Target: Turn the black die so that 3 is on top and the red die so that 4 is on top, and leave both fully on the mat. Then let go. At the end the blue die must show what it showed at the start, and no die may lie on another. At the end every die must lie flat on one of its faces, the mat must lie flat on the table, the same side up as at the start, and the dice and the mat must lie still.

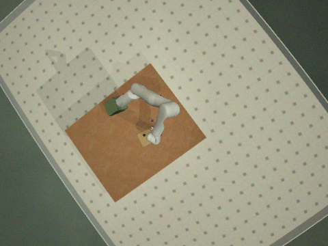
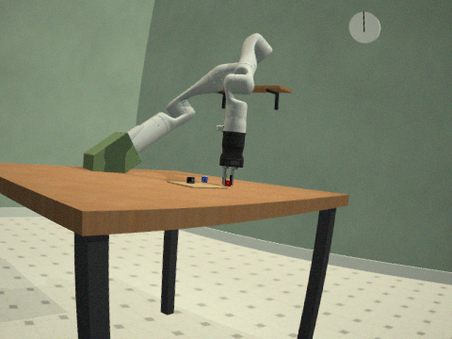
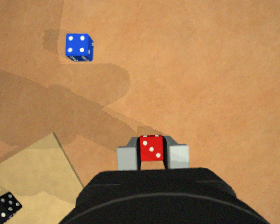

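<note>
Right now my hand is 11 cm past the blue die and 1 cm above it. The rest, counted from my hand: tan mat 14 cm to the right, 2 cm below; then black die 3 cm behind, 14 cm to the right, 1 cm below; then red die 1 cm below.
</note>
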